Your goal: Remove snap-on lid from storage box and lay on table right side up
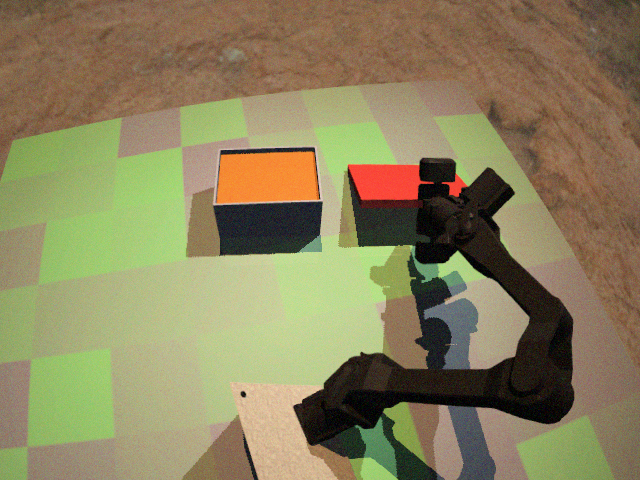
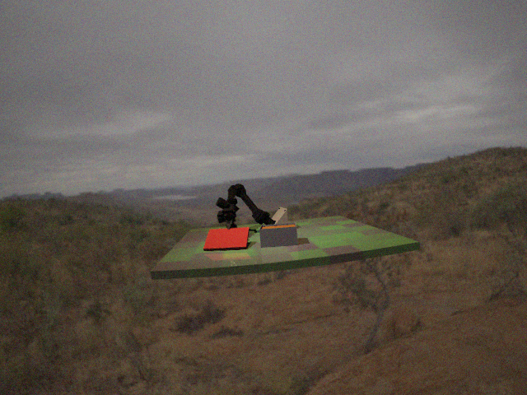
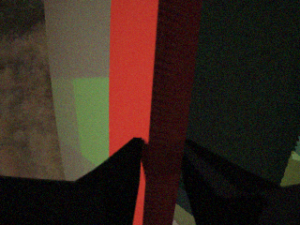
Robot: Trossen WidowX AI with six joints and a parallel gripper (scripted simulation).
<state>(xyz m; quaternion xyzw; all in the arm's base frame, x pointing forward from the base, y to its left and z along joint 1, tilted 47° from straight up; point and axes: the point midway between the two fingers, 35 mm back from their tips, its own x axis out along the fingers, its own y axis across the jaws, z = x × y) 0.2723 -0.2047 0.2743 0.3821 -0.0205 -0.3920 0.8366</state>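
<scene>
The red lid lies 70 mm ahead of my gripper tip, 30 mm to the right of it and 30 mm below it. Round my gripper tip: storage box: 260 mm to the left, 150 mm ahead, 30 mm below.
</scene>
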